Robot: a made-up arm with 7 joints. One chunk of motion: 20 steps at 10 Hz.
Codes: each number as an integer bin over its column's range. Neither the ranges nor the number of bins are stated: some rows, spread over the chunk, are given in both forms.
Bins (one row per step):
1: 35 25 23 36 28 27
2: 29 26 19 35 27 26
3: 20 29 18 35 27 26
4: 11 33 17 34 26 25
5: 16 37 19 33 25 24
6: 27 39 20 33 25 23
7: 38 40 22 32 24 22
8: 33 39 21 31 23 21
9: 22 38 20 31 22 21
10: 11 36 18 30 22 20
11: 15 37 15 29 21 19
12: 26 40 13 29 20 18
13: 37 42 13 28 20 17
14: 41 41 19 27 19 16
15: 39 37 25 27 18 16
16: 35 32 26 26 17 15
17: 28 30 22 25 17 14
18: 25 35 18 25 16 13
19: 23 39 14 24 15 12
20: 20 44 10 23 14 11
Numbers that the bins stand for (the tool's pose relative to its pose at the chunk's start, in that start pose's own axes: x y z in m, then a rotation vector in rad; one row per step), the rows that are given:
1: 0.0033 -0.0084 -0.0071 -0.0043 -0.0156 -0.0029
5: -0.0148 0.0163 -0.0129 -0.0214 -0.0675 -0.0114
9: -0.0090 0.0184 -0.0114 -0.0329 -0.1194 -0.0200
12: -0.0052 0.0225 -0.0214 -0.0443 -0.1540 -0.0286
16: 0.0033 0.0060 -0.0029 -0.0614 -0.2059 -0.0371
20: -0.0110 0.0308 -0.0257 -0.0786 -0.2578 -0.0486
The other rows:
2: -0.0024 -0.0063 -0.0129 -0.0100 -0.0329 -0.0057
3: -0.0110 -0.0002 -0.0143 -0.0100 -0.0329 -0.0057
4: -0.0195 0.0081 -0.0157 -0.0157 -0.0502 -0.0086
6: -0.0043 0.0205 -0.0114 -0.0214 -0.0675 -0.0143
7: 0.0062 0.0225 -0.0086 -0.0271 -0.0848 -0.0171
8: 0.0014 0.0205 -0.0100 -0.0329 -0.1021 -0.0200
10: -0.0195 0.0143 -0.0143 -0.0386 -0.1194 -0.0229
11: -0.0157 0.0163 -0.0186 -0.0443 -0.1367 -0.0257
13: 0.0052 0.0267 -0.0214 -0.0500 -0.1540 -0.0314
14: 0.0090 0.0246 -0.0129 -0.0557 -0.1713 -0.0343
15: 0.0071 0.0163 -0.0043 -0.0557 -0.1886 -0.0343
17: -0.0033 0.0019 -0.0086 -0.0671 -0.2059 -0.0400
18: -0.0062 0.0122 -0.0143 -0.0671 -0.2232 -0.0429
19: -0.0081 0.0205 -0.0200 -0.0729 -0.2405 -0.0457

